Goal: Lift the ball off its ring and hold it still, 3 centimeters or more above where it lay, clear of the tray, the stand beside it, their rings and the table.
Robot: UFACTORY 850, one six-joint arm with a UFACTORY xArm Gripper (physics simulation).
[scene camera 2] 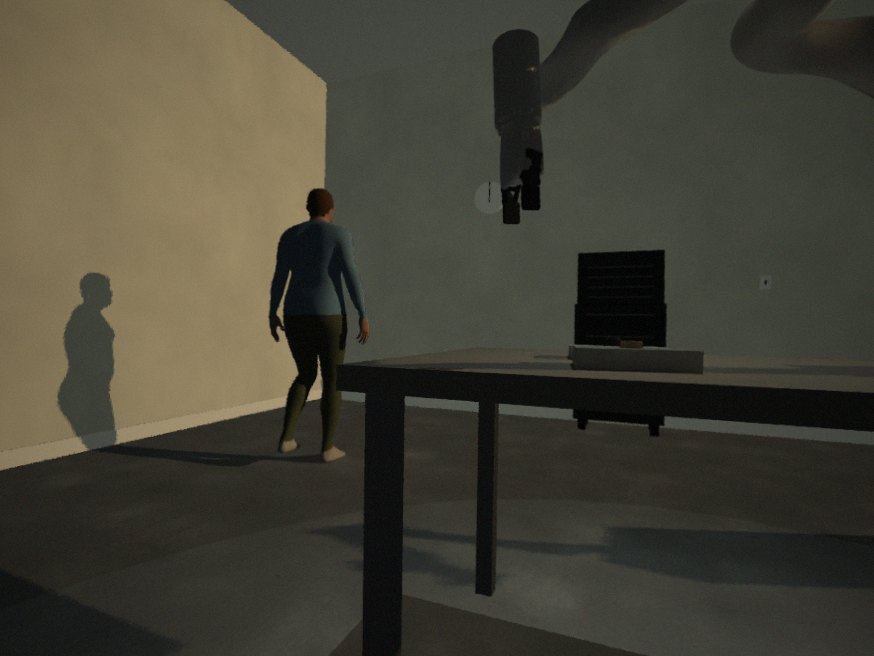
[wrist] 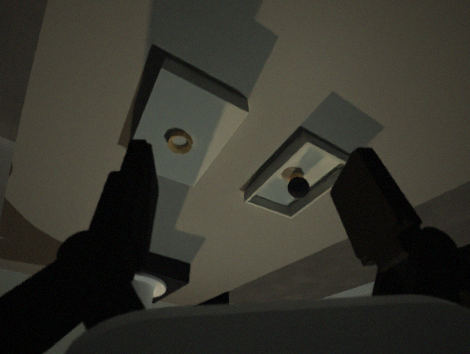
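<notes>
The dark ball (wrist: pixel 298 187) sits on a small orange ring (wrist: pixel 295 176) inside the shallow, walled tray (wrist: pixel 274 160), right of centre in the wrist view. The ball does not show in the scene view. The flat-topped pale stand (wrist: pixel 170 105) (scene camera 2: pixel 636 360) is beside the tray, with its own empty orange ring (wrist: pixel 180 141) (scene camera 2: pixel 631 343) on top. My gripper (scene camera 2: pixel 521 211) (wrist: pixel 252 167) is open and empty, pointing down high above the table. In the wrist view, the ball appears between the two fingers, nearer the right one, well beyond the tips.
The table (scene camera 2: pixel 600 396) (wrist: pixel 225 200) carries the tray and stand. A dark block (wrist: pixel 172 269) shows at the lower left of the wrist view, partly hidden by the left finger. A person (scene camera 2: pixel 315 275) and a tall black slatted piece of furniture (scene camera 2: pixel 621 282) are beyond the table.
</notes>
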